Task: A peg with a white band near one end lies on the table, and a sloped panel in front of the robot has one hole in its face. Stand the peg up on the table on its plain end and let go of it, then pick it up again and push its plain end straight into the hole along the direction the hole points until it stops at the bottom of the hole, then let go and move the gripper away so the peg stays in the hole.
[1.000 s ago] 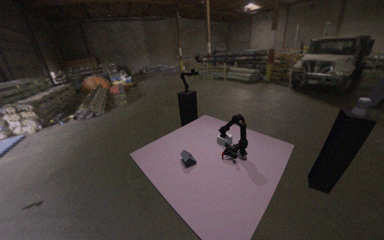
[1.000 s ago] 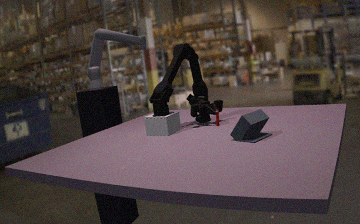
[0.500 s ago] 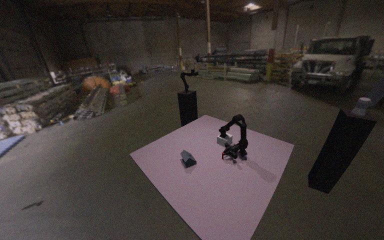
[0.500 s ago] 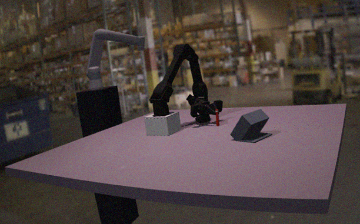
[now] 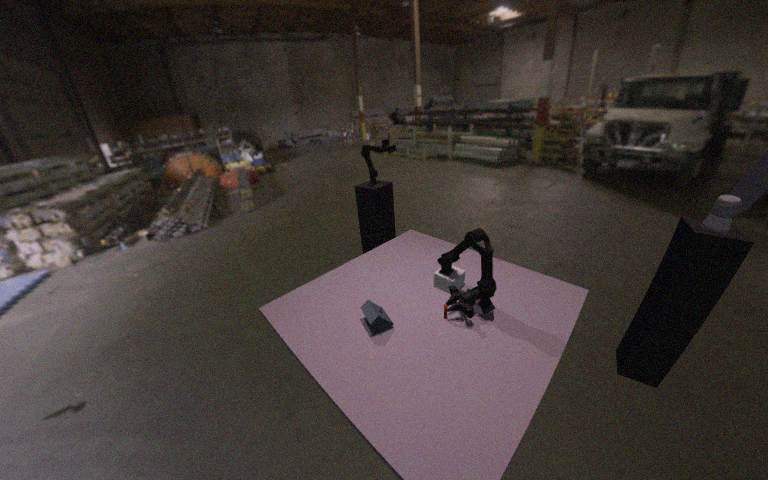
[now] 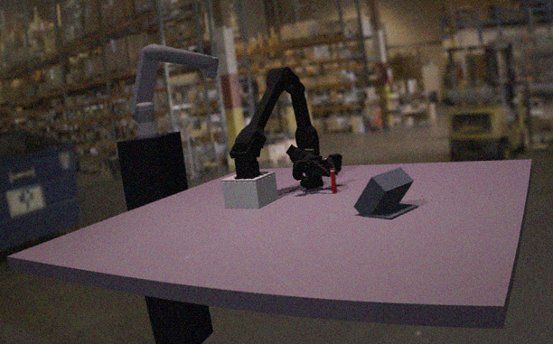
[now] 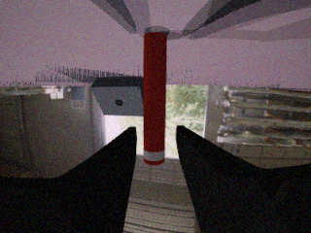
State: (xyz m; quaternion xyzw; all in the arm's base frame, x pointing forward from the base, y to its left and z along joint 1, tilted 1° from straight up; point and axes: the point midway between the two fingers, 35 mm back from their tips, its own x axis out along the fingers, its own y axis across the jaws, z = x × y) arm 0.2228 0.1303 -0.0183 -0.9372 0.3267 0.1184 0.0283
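My gripper tip is right at the red peg. The rest, counted from my gripper tip: sloped panel (260 mm to the right, 200 mm ahead, 10 mm below).
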